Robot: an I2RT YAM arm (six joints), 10 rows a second.
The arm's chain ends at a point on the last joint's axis. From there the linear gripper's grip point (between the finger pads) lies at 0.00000 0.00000 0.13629 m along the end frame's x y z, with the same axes.
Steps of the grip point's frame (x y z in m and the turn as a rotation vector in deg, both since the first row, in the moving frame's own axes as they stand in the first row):
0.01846, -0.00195, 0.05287, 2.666, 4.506, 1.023
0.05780, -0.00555, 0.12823, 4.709, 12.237, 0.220
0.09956, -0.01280, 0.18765, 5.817, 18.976, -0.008
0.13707, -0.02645, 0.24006, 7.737, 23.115, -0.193
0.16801, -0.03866, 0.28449, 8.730, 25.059, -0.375
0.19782, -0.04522, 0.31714, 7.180, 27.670, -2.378
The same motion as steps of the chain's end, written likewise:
0.00770, 0.00429, 0.05344, 2.666, 4.506, 1.023
0.02892, 0.00550, 0.13178, 4.709, 12.237, 0.220
0.05532, 0.00076, 0.19575, 5.817, 18.976, -0.008
0.08376, -0.00850, 0.25221, 7.737, 23.115, -0.193
0.11058, -0.01844, 0.29885, 8.730, 25.059, -0.375
0.13506, -0.02751, 0.33375, 7.180, 27.670, -2.378

